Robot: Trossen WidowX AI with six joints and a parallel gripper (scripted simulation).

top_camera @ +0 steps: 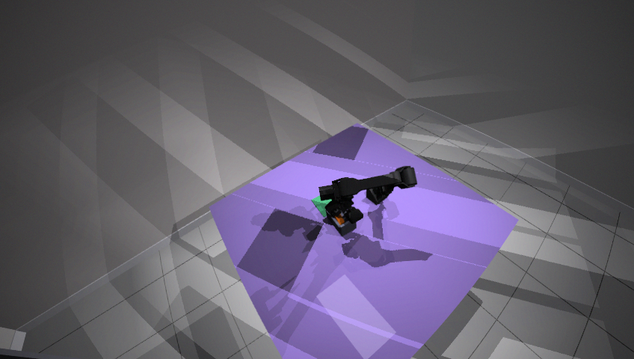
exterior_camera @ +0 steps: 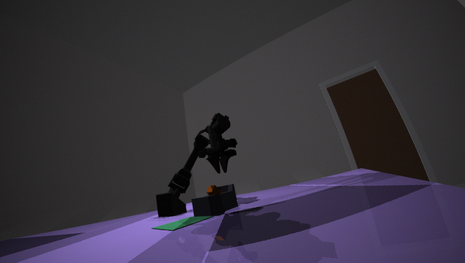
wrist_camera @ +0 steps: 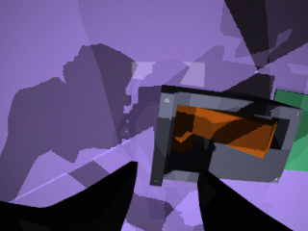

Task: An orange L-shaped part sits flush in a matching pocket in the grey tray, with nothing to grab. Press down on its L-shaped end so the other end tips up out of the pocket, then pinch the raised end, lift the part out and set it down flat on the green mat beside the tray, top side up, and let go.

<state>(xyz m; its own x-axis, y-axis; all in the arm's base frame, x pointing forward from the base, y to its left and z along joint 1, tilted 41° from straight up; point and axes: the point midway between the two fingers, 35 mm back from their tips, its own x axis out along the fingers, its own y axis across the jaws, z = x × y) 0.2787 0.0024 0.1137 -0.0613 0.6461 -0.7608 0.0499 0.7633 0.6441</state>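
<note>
Now: gripper tip 1 cm past the orange L-shaped part, 4 cm to the left of it and 10 cm above it. The rest, counted from my gripper tip: green mat 2 cm behind, 22 cm to the right, 16 cm below.
</note>
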